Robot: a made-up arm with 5 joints.
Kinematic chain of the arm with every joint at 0, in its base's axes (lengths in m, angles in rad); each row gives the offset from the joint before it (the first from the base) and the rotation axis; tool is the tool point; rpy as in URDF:
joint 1: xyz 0 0 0.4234 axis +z
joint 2: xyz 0 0 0 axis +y
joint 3: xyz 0.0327 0 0.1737 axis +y
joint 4: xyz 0.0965 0 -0.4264 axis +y
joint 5: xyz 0.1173 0 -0.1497 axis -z
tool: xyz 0 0 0 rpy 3.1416 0 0
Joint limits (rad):
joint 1: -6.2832..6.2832
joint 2: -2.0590..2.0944
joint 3: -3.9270..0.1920
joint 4: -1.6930..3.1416
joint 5: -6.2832..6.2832
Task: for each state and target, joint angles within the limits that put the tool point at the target. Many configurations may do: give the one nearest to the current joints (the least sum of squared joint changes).
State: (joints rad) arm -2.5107 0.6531 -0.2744 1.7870 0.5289
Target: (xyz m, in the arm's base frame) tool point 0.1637 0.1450 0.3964
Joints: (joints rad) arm -2.4167 0.9729 0.1191 2.4663 0.5289
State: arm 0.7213 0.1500 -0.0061 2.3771 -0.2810
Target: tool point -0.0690 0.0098 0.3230
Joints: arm -0.1411 0.2524 0.1165 2.9975 -0.2810
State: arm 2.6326 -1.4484 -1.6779 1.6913 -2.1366
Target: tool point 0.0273 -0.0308 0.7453
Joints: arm 2.2960 -1.8464 -1.1361 2.6214 -2.1366
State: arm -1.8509 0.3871 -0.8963 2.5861 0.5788
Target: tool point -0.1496 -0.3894 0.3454
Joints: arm -1.9376 0.1914 -1.3798 2.2850 0.5788
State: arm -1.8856 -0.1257 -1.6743 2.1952 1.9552
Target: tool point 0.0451 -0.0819 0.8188
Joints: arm -1.0674 -0.8564 -1.8069 2.8188 1.9552
